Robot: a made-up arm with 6 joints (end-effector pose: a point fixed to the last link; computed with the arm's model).
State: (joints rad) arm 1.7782 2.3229 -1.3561 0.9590 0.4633 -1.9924
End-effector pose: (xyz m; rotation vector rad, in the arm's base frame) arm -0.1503 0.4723 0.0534 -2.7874 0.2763 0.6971
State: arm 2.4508 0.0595 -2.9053 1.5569 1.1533 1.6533
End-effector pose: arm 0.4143 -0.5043 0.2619 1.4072 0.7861 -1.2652
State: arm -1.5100 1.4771 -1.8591 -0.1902 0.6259 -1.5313
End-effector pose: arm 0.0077 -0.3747 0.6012 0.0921 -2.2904 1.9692
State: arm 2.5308 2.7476 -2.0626 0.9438 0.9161 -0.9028
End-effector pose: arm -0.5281 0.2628 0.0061 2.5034 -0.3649 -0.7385
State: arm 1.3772 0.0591 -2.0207 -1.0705 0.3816 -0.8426
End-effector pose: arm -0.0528 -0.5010 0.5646 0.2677 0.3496 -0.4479
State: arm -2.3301 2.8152 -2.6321 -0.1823 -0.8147 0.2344
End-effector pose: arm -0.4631 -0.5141 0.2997 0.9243 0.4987 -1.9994
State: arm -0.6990 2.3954 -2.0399 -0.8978 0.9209 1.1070
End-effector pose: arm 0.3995 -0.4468 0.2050 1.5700 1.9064 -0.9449
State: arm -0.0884 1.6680 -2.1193 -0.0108 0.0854 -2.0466
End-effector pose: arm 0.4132 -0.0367 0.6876 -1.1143 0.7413 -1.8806
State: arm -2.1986 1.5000 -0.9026 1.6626 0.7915 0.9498
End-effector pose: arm -0.1288 -0.3420 0.3319 1.6712 -1.1194 1.0690
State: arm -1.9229 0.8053 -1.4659 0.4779 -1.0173 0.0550
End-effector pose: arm -0.0390 0.0488 0.7397 0.0554 -0.4676 -1.5477
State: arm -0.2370 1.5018 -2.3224 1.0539 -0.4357 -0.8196
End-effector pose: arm 0.2031 -0.1007 0.8184 0.4531 0.3434 -0.1267
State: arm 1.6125 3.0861 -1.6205 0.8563 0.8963 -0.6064
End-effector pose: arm -0.0950 0.3454 -0.2277 1.5501 -1.7842 -0.0950
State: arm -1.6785 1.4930 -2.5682 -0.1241 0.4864 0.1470
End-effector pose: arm -0.0304 -0.2076 0.8185 0.7935 0.6063 -1.5457
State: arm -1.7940 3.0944 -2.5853 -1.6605 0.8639 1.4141
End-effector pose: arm -0.2477 -0.6244 0.0070 -2.1066 -1.1526 1.9515
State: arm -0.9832 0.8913 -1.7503 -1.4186 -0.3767 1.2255
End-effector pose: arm 0.0605 -0.0011 0.7697 -0.1211 0.6853 -1.0152
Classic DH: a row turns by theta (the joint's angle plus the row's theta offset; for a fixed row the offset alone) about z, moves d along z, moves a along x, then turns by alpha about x. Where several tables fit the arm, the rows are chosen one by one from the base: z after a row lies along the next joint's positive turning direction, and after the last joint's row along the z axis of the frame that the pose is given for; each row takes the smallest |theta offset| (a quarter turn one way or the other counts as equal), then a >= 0, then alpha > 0; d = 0 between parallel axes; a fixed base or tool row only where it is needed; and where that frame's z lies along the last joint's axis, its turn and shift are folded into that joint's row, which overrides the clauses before.
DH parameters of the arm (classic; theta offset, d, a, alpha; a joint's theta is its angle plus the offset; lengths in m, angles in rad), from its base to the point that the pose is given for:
joint 1: 0 0.152 0 -1.5708
joint 2: 0.1372 0 -0.3291 0
joint 3: 1.3464 0 -0.023 1.5708
joint 4: 0 0.265 0 -1.5708
joint 5: 0 0 -0.0001 1.5708
joint 6: 0 0.1365 0 0

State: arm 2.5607 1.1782 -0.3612 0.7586 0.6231 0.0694
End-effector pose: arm -0.1754 0.0496 0.1939 2.1838 -1.5426 -0.4449
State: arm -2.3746 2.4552 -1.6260 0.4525 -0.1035 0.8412
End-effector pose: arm -0.4365 -0.4121 0.0793 2.2113 -0.6204 -0.6324
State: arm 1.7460 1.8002 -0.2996 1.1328 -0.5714 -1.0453
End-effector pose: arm 0.0256 0.2393 0.0927 -1.7998 1.7200 -0.0010
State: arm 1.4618 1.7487 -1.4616 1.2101 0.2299 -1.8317
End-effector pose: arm 0.0249 0.4946 0.3977 -1.7331 0.8240 0.7689
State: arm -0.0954 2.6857 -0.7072 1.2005 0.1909 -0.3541
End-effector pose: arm 0.2012 0.0049 -0.1279 -1.2667 -2.4014 -0.0301
